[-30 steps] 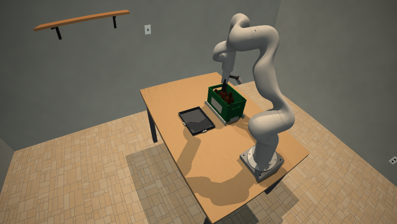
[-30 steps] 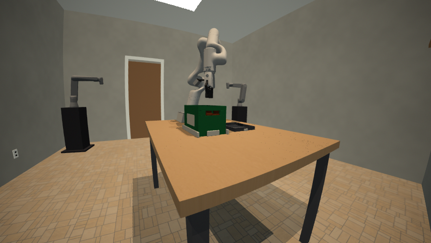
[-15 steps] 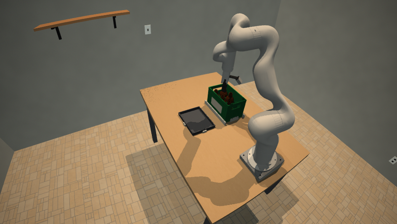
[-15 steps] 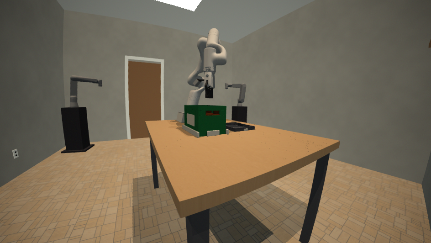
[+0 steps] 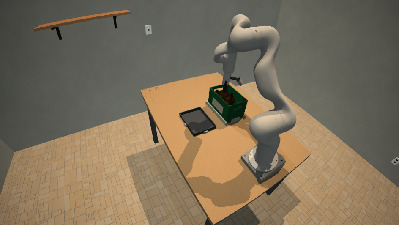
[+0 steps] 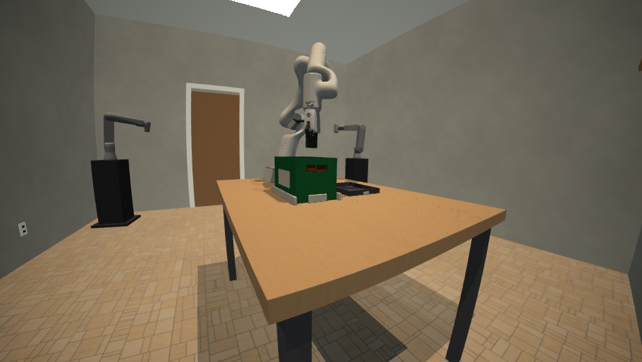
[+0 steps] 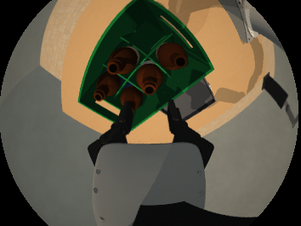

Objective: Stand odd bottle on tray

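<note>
Now: hand 150 mm above the green crate, 40 mm to the left of it and 10 mm short of it. Round my hand: brown bottle: 150 mm below, 80 mm behind, 10 mm to the right; black tray: 230 mm to the left, 220 mm below, 40 mm behind.
</note>
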